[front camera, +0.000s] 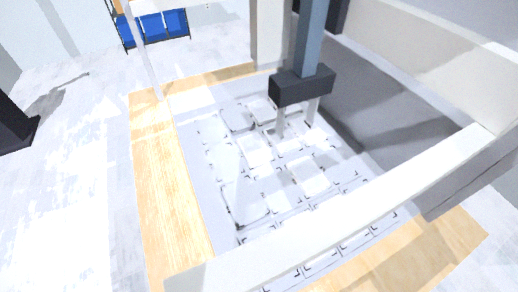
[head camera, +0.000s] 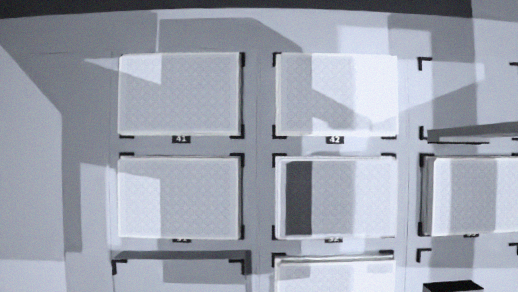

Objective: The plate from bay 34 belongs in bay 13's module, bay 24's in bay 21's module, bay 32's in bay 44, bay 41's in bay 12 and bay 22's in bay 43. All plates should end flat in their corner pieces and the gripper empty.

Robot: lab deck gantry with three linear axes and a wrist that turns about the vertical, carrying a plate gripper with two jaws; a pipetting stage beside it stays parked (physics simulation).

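Frame: origin at the robot's base, x back, y left, z down, level; millimetres.
Where they show: gripper, fingertip midpoint: (front camera: 294, 129) (head camera: 450, 213); robot's base, link origin: (front camera: 194, 121).
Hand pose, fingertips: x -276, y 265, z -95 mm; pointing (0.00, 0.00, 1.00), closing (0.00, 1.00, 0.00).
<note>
Things, the pixels of their top centre, and the offset from my fingertips. "spot": a spot on its surface instead.
- pale plate, top centre: (head camera: 177, 92) (front camera: 285, 102) dz +81, dx +212, dy +99 mm
- bay 21, surface spot: (head camera: 200, 278) spot: dz +76, dx +188, dy -87 mm
- Bay 43, surface spot: (head camera: 450, 95) spot: dz +95, dx -87, dy +104 mm
- Bay 13's module, surface spot: (front camera: 245, 205) spot: dz +76, dx -132, dy -222 mm
- bay 31, surface spot: (head camera: 180, 197) spot: dz +81, dx +208, dy -6 mm
- bay 42, surface spot: (head camera: 335, 95) spot: dz +81, dx +52, dy +97 mm
- bay 33, surface spot: (head camera: 472, 195) (front camera: 305, 169) spot: dz +81, dx -100, dy -7 mm
In the head view, a pale plate (head camera: 180, 95) lies in bay 41, another plate (head camera: 345, 200) in bay 32, and part of a plate (head camera: 335, 277) shows in bay 22, which the front view also shows (front camera: 255, 152). The module of bay 21 (head camera: 200, 278) (front camera: 237, 120) has no plate on it. Bay 43 (head camera: 450, 95) shows bare corner pieces. Bay 13's module (front camera: 245, 205) stands bare at the front left. My gripper (front camera: 295, 130) (head camera: 452, 210) is open and empty, raised above the deck. Bays 34, 24 and 44 are hard to make out behind the front beam.
Other plates lie in bay 31 (head camera: 180, 197), bay 42 (head camera: 335, 95) and bay 33 (head camera: 472, 195) (front camera: 307, 175). A white beam (front camera: 310, 225) crosses the front view. A grey wall-like panel (front camera: 370, 95) runs along the right. Blue bins (front camera: 154, 26) stand far behind.
</note>
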